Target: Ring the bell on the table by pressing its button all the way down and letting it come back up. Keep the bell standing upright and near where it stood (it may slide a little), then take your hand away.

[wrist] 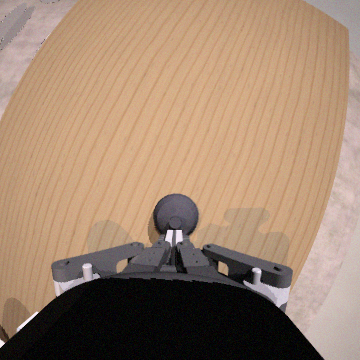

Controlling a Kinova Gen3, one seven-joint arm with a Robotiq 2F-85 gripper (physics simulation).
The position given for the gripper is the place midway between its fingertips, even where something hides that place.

In view: the gripper [174, 239] and a bell [172, 204].
